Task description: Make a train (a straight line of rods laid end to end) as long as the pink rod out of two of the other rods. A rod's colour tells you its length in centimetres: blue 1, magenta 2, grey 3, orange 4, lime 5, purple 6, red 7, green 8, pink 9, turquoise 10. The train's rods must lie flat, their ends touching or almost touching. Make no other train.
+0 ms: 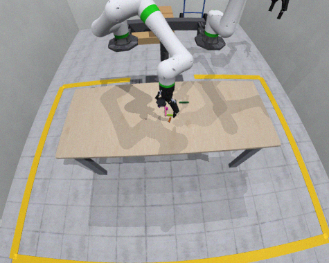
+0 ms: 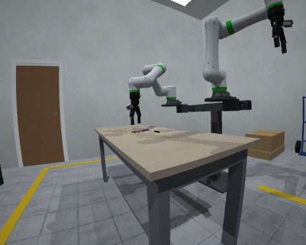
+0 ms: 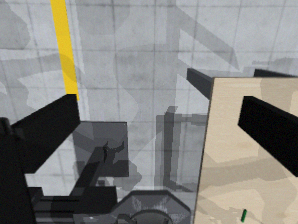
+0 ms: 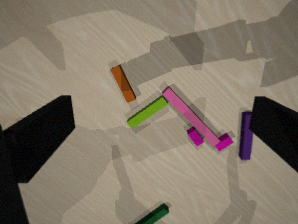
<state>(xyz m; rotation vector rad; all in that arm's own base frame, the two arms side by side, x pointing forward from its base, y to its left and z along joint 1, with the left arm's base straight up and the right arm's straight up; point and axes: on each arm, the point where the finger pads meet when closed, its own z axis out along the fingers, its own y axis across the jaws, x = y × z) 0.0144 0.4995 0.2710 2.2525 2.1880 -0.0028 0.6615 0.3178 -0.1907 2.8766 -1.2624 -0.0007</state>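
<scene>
Now: right hand 70 mm above the pink rod, 50 mm past it and 10 mm to the left of it. The rest, counted from my right hand: orange rod (70 mm below, 30 mm ahead, 20 mm to the left); purple rod (110 mm behind, 70 mm below, 40 mm to the right); lime rod (70 mm below, 30 mm to the left, 10 mm behind).
</scene>
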